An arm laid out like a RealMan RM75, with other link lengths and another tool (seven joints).
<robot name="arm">
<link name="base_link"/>
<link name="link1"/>
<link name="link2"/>
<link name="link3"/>
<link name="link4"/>
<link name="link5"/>
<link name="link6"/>
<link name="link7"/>
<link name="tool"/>
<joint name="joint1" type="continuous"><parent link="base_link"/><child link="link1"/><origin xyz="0 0 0.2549" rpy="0 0 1.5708"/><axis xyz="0 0 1"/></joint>
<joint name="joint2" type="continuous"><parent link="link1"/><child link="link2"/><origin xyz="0 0 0" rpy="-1.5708 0 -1.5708"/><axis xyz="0 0 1"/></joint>
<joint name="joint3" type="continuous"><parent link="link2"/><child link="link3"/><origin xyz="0 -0.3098 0" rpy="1.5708 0 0"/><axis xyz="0 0 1"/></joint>
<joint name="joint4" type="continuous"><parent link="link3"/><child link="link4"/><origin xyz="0 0 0" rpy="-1.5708 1.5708 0"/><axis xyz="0 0 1"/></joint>
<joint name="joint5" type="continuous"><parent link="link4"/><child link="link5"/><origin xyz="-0.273 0 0" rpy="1.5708 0 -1.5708"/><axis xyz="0 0 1"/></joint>
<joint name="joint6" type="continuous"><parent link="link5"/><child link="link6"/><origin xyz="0 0 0" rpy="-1.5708 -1.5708 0"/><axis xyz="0 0 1"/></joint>
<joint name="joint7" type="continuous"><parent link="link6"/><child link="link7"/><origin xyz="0.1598 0 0" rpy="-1.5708 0 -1.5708"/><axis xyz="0 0 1"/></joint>
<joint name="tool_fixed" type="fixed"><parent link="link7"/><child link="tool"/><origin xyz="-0.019 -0.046 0.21" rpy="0 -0.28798 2.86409"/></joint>
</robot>
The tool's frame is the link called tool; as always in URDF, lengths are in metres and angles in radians. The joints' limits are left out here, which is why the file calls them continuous.
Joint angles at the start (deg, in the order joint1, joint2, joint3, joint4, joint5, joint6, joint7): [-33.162 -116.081 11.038 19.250 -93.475 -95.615 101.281]
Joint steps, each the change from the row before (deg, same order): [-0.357 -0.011 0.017 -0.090 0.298 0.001 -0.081]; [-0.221 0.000 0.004 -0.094 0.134 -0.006 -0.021]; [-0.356 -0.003 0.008 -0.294 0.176 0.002 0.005]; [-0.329 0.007 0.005 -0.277 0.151 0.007 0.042]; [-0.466 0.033 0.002 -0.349 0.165 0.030 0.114]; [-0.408 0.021 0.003 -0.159 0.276 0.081 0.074]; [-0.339 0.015 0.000 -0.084 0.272 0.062 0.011]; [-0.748 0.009 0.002 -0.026 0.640 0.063 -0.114]
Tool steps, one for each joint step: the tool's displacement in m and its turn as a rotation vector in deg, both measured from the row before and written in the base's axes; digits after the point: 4 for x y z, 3 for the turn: [0.0035 0.0007 -0.0023 -0.365 0.049 -0.377]; [0.0022 0.0004 -0.0011 -0.181 -0.006 -0.227]; [0.0034 0.0007 -0.0021 -0.324 -0.114 -0.330]; [0.0031 0.0006 -0.0019 -0.261 -0.080 -0.302]; [0.0042 0.0011 -0.0021 -0.251 -0.050 -0.413]; [0.0036 0.0011 -0.0022 -0.255 0.136 -0.351]; [0.0031 0.0008 -0.0019 -0.248 0.138 -0.305]; [0.0071 0.0014 -0.0040 -0.585 0.326 -0.762]
